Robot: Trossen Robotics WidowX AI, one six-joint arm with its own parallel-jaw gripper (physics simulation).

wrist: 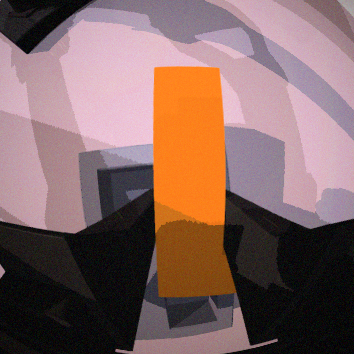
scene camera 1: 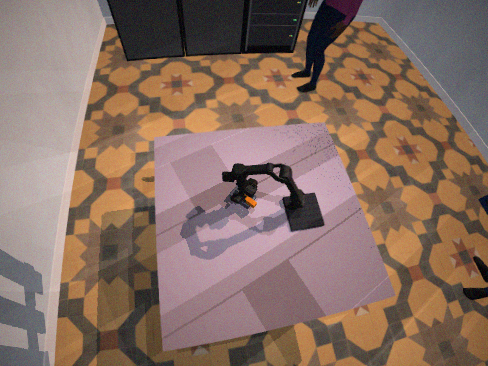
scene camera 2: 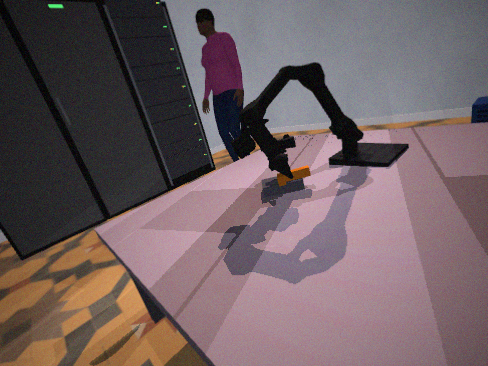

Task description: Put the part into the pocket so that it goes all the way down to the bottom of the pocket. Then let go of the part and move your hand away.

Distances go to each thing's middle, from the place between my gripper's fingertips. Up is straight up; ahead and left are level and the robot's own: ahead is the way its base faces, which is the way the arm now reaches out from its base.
Scene:
Now: hand 10 mm short of the orange L-shaped part [wrist: 188, 135] and 10 mm below it. Round my hand: grey pocket block [wrist: 109, 178] 10 mm ahead, 40 mm to the right, 20 mm below.

